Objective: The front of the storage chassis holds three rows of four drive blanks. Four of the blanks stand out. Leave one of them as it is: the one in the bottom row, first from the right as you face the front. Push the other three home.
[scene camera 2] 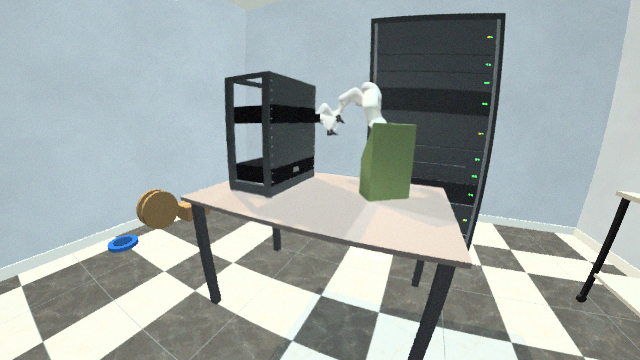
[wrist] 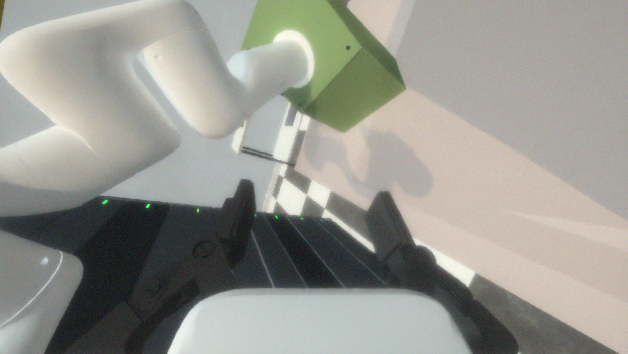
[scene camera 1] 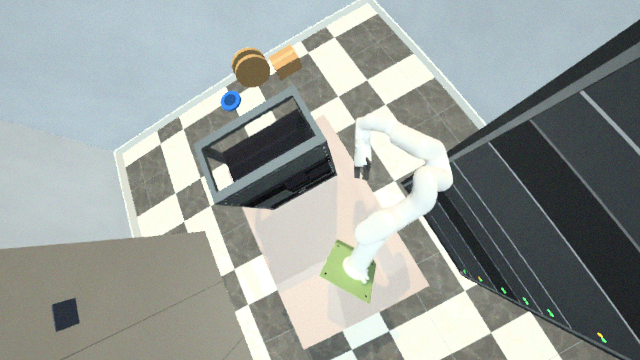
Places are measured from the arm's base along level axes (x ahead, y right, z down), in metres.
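Pixels of known places: gripper, fingertip midpoint: (scene camera 2: pixel 340 128) (wrist: pixel 315 199) (scene camera 1: pixel 361 179); arm's base, origin of the base link: (scene camera 2: pixel 390 145) (wrist: pixel 293 60) (scene camera 1: pixel 355 268).
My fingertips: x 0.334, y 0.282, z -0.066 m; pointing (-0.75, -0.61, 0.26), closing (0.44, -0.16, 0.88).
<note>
Ahead of a thing's pixels: the offset from my fingertips to its top centre. "*": to the spot under its first point. Level surfaces: height alone.
The black storage chassis {* dy -0.374, dx +0.180, dz -0.078 m} (scene camera 2: pixel 292 114) sits in the upper part of a grey open rack frame (scene camera 1: pixel 269 170) (scene camera 2: pixel 267 145). In the scene camera 1 view, dark drive blanks {dy -0.252, dx +0.190, dz -0.119 m} (scene camera 1: pixel 296 185) stand out from the front at uneven depths. In the scene camera 2 view, a small dark piece juts past the rack's front edge. The rows and the separate blanks are too small and dark to tell apart. My gripper (scene camera 1: pixel 362 175) (scene camera 2: pixel 337 127) (wrist: pixel 315 199) is open and empty. It hangs in front of the rack, off to one side, and its fingers point away from the chassis. The chassis does not show in the wrist view.
A green pedestal (scene camera 1: pixel 345 285) (scene camera 2: pixel 392 162) (wrist: pixel 350 85) carries the arm on the pink table {dz +0.340 m} (scene camera 1: pixel 305 320) (scene camera 2: pixel 310 210) (wrist: pixel 560 200). A tall server cabinet (scene camera 1: pixel 500 200) (scene camera 2: pixel 435 75) (wrist: pixel 300 255) stands close behind the arm. A lower black unit (scene camera 2: pixel 287 172) sits in the rack's bottom.
</note>
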